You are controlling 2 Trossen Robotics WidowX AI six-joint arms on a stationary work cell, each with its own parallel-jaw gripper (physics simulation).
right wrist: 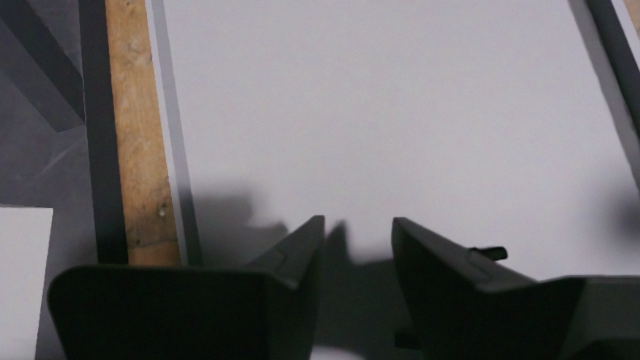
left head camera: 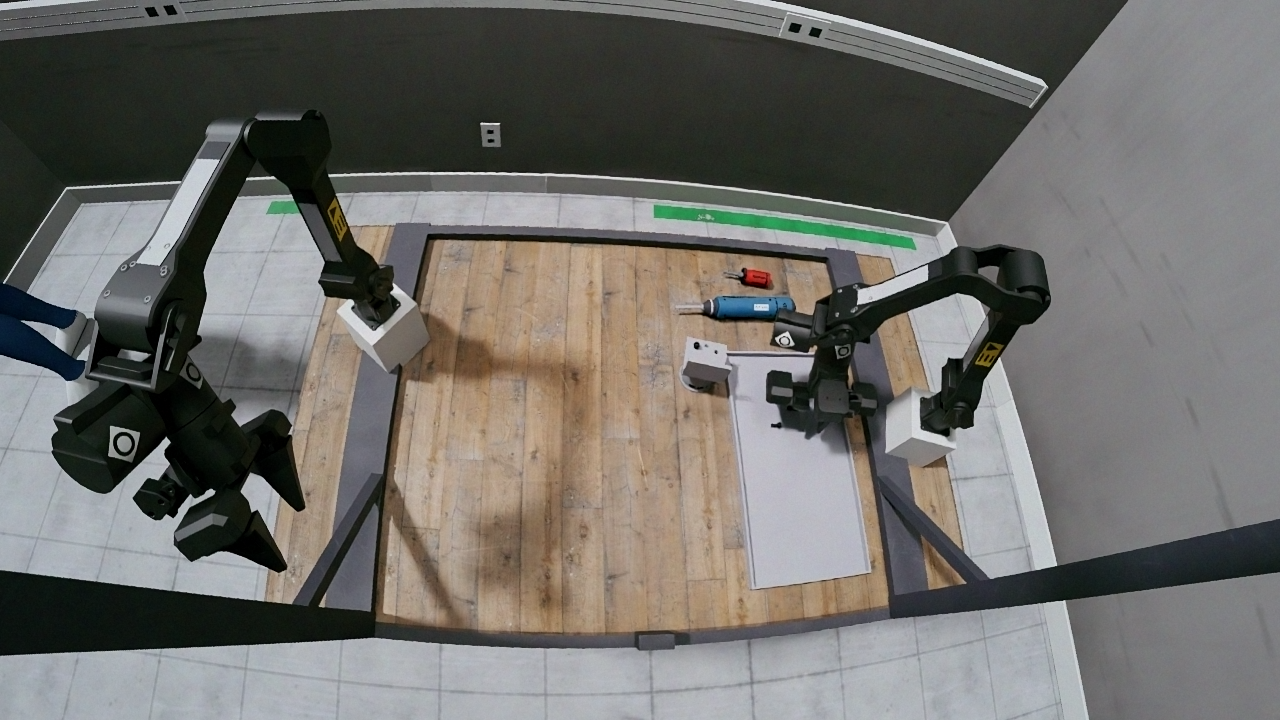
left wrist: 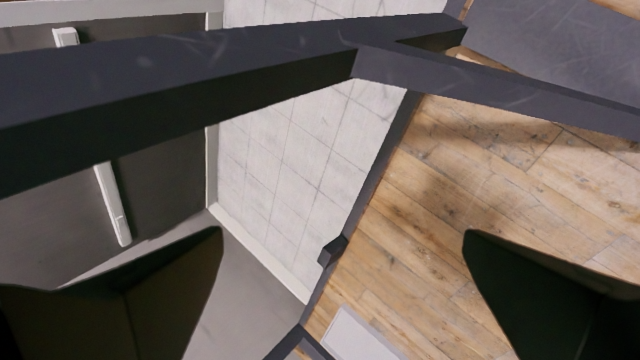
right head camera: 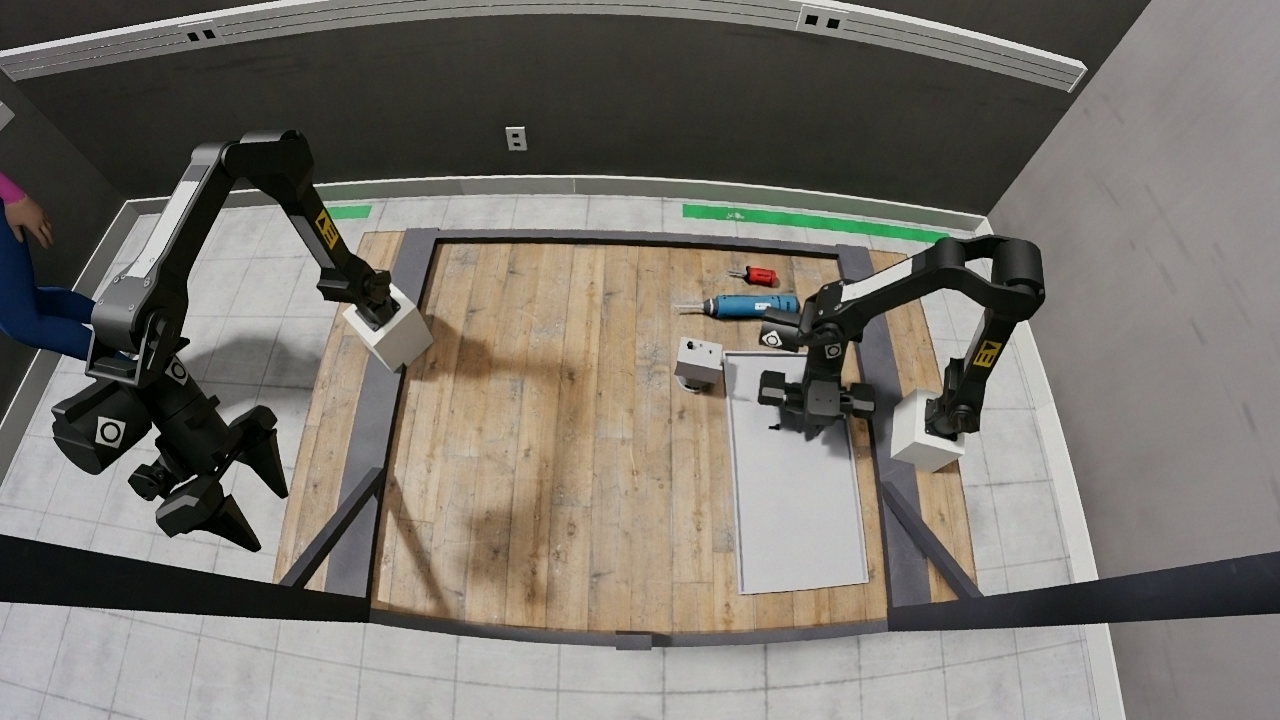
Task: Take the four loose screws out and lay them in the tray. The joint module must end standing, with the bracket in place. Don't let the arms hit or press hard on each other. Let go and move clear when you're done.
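Places are measured from the left arm's base along level axes (x ahead, y left, z up), in millimetres.
Pixels of known places: left gripper, fingertip midpoint: [left head camera: 293, 538] [left wrist: 344, 239] [right head camera: 272, 522]; right gripper, fingertip midpoint: [right wrist: 358, 228] [left head camera: 810, 430] [right head camera: 807, 433]; left arm's base, origin of the base link: [left head camera: 375, 307] [right head camera: 378, 310]; right arm's base, origin of the base link: [left head camera: 934, 417] [right head camera: 940, 420].
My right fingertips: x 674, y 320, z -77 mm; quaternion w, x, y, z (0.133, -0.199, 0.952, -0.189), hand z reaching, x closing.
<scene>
Ahead of a thing's pixels: the offset from my right fingertips to its top centre.
The joint module @[dz +22, dx -218, dy -20 mm] [left head camera: 697, 382] [right head camera: 693, 385] stands upright at the upper left corner of the tray @[dz -26, dx +14, dy -46 mm] [left head camera: 805, 528] [right head camera: 796, 528] [left wrist: 360, 337] [right wrist: 375, 125]. The grey bracket [left head camera: 708, 360] [right head camera: 699, 360] sits on it; small dark spots show on top, too small to tell screws from holes. My right gripper [left head camera: 810, 435] [right head camera: 810, 436] [right wrist: 358, 228] is low over the tray's upper part, partly open and empty. A black screw @[dz -27, dx -53, dy -12 mm] [left head camera: 776, 425] [right head camera: 774, 427] [right wrist: 492, 253] lies in the tray beside its fingers; another dark piece @[dz -27, dx -44, dy +36 mm] [right wrist: 407, 340] is mostly hidden. My left gripper [left head camera: 293, 539] [right head camera: 273, 522] [left wrist: 344, 239] is wide open and empty, outside the table's left edge.
A blue power screwdriver @[dz -1, dx -235, dy +141 mm] [left head camera: 750, 308] [right head camera: 751, 306] and a small red tool @[dz -12, dx -258, dy +224 mm] [left head camera: 754, 277] [right head camera: 759, 275] lie beyond the module; the right arm passes close to the blue one. Dark frame bars [left head camera: 344, 537] [right head camera: 335, 528] [left wrist: 225, 65] edge the table near the left gripper. A person stands at far left.
</scene>
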